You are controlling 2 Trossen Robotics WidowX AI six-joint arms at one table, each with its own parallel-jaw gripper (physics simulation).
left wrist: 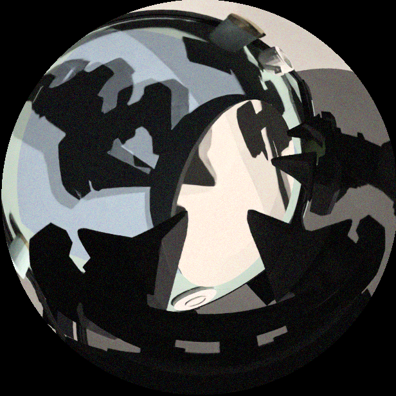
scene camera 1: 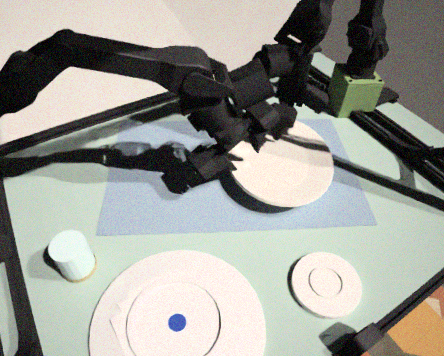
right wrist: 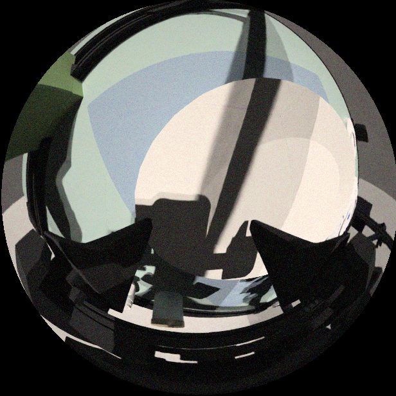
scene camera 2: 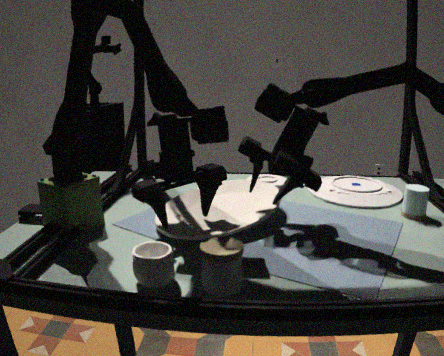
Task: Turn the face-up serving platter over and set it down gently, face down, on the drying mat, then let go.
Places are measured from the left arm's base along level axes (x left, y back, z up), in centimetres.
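Pixels of known places: left gripper, fingertip midpoint: (scene camera 1: 246, 160) (scene camera 2: 261, 197); right gripper, fingertip midpoint: (scene camera 1: 279, 129) (scene camera 2: 185, 222); right arm's base, origin of the base link: (scene camera 1: 359, 72) (scene camera 2: 67, 178).
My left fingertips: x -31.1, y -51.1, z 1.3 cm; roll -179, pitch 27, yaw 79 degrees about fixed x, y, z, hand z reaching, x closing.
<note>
Ahead of a thing's pixels: the offset from my left fingertips to its top centre. Level surfaces: height alone.
The serving platter (scene camera 1: 295, 175) (scene camera 2: 240, 197) (left wrist: 220, 235) (right wrist: 290, 185) is round and off-white, face up over the blue drying mat {dz -5.0 cm} (scene camera 1: 150, 210) (scene camera 2: 350, 227) (left wrist: 120, 207) (right wrist: 120, 135). It looks slightly tilted, with a dark shadow under its rim. My left gripper (scene camera 1: 248, 155) (scene camera 2: 264, 196) (left wrist: 217, 214) is part open and empty, at the platter's right side in scene camera 2. My right gripper (scene camera 2: 185, 221) (left wrist: 280, 145) (right wrist: 202, 224) is wide open and empty, at the left side there, one finger by the rim and one over the face. Contact is unclear.
A large plate with a blue dot {dx -16.2, dy +30.7, dz -2.5 cm} (scene camera 1: 240, 300) (scene camera 2: 325, 195), a small plate {dx -27.4, dy +7.4, dz -3.7 cm} (scene camera 1: 350, 285) and a white cylinder {dx +3.7, dy +37.5, dz +1.8 cm} (scene camera 1: 72, 255) (scene camera 2: 416, 200) stand off the mat. A mug {dx +22.5, dy -21.2, dz +0.3 cm} (scene camera 2: 152, 265) and a wood-lidded canister {dx +25.8, dy -11.2, dz +1.9 cm} (scene camera 2: 221, 270) stand close to the platter. A green block (scene camera 1: 355, 95) (scene camera 2: 70, 205) is beyond it.
</note>
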